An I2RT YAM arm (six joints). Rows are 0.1 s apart.
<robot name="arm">
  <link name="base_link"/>
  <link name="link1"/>
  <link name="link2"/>
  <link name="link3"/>
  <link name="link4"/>
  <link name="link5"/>
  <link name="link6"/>
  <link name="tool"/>
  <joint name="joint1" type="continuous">
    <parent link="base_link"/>
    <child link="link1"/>
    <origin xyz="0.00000 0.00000 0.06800"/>
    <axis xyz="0 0 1"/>
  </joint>
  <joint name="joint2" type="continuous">
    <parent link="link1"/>
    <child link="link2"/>
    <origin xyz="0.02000 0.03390 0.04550"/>
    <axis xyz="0 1 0"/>
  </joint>
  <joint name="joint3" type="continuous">
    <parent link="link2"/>
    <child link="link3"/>
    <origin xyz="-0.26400 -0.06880 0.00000"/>
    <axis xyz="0 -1 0"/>
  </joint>
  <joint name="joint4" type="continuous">
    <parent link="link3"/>
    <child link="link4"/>
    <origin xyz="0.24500 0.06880 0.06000"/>
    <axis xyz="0 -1 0"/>
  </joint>
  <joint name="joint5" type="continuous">
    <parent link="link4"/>
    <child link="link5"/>
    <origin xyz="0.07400 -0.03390 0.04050"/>
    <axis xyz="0 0 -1"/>
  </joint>
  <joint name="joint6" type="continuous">
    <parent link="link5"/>
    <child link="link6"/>
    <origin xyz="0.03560 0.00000 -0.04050"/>
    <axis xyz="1 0 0"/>
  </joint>
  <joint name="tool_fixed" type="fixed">
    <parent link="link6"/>
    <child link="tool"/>
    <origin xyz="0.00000 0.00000 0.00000" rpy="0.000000 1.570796 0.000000"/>
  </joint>
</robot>
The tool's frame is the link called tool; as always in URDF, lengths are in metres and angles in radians. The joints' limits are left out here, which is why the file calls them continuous.
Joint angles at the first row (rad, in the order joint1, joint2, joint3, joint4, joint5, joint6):
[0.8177, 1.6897, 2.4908, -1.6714, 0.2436, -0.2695]
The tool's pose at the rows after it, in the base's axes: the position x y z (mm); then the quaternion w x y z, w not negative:
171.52 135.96 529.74 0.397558 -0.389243 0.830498 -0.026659
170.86 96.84 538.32 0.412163 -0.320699 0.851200 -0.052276
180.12 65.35 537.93 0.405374 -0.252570 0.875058 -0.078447
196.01 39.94 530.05 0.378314 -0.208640 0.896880 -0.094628
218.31 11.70 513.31 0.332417 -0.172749 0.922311 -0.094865
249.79 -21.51 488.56 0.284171 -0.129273 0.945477 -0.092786
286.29 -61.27 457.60 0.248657 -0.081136 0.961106 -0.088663
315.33 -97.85 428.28 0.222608 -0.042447 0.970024 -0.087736
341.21 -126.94 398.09 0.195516 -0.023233 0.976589 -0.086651
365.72 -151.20 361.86 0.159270 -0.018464 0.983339 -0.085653
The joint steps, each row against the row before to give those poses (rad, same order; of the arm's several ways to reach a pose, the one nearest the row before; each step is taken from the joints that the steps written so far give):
[-0.1080, -0.0583, 0.0393, -0.0077, 0.0015, 0.0000]
[-0.1503, -0.0527, -0.0026, -0.0103, -0.0011, 0.0004]
[-0.1701, -0.0194, -0.0210, 0.0000, -0.0203, -0.0023]
[-0.1568, 0.0057, -0.0373, 0.0000, -0.0457, -0.0271]
[-0.1618, 0.0210, -0.0673, 0.0020, -0.0722, -0.0397]
[-0.1483, 0.0492, -0.0800, 0.0347, -0.0476, -0.0294]
[-0.1301, 0.0778, -0.0707, 0.0774, -0.0324, -0.0156]
[-0.0916, 0.0874, -0.0304, 0.0671, -0.0107, -0.0072]
[-0.0553, 0.0969, -0.0031, 0.0477, 0.0011, -0.0153]
[-0.0347, 0.1049, 0.0000, 0.0366, 0.0141, -0.0267]

